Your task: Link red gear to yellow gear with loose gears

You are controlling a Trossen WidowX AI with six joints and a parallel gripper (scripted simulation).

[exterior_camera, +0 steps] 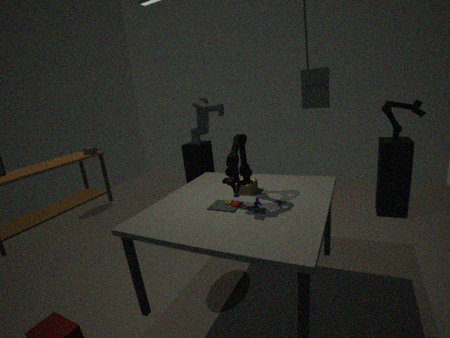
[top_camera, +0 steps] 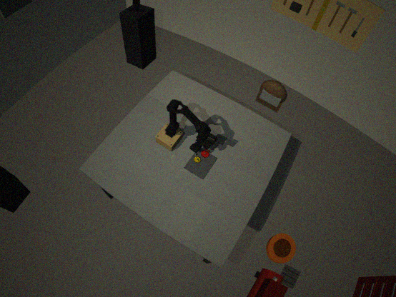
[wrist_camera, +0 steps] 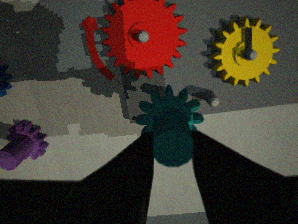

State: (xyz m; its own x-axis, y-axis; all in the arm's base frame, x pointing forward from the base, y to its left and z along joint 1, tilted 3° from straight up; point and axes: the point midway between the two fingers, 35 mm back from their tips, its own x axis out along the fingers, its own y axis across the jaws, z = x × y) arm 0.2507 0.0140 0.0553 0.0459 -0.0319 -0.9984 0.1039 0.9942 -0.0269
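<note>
The teal gear lies 10 mm below my gripper tip. The rest, counted from my gripper tip: red arrow (80 mm below, 50 mm to the left, 50 mm ahead); red gear (70 mm below, 50 mm ahead, 10 mm to the left); yellow gear (70 mm to the right, 70 mm below, 30 mm ahead).
</note>
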